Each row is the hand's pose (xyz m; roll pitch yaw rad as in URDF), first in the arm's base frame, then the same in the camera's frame.
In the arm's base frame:
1: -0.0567 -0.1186 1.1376 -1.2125 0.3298 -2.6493
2: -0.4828 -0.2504 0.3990 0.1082 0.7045 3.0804
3: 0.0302 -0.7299 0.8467 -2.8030 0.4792 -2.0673
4: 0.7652 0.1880 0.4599 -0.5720 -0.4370 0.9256
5: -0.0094 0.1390 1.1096 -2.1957 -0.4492 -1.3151
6: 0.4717 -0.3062 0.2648 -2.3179 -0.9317 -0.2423
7: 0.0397 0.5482 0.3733 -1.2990 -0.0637 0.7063
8: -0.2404 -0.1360 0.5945 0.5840 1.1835 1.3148
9: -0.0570 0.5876 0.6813 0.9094 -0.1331 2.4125
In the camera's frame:
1: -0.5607 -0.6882 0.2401 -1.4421 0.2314 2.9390
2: -1.0239 -0.3788 -0.4188 -0.0536 0.5027 2.3570
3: -0.8713 -1.1527 -0.1517 -3.0752 0.5111 -2.8282
4: 0.2412 -0.7560 -0.5223 -0.3055 -0.4348 0.1816
5: -0.3712 -0.5052 0.2435 -2.3400 -0.2492 -1.8963
6: -0.2994 -0.9342 -0.7333 -2.1803 -0.7088 -0.9746
7: -0.1317 -0.0393 -0.4179 -1.0611 -0.0211 0.0653
8: -0.7501 -0.4716 -0.2561 1.0238 1.0370 1.0802
9: -0.1678 -0.0246 -0.0951 0.9187 -0.3744 1.7792

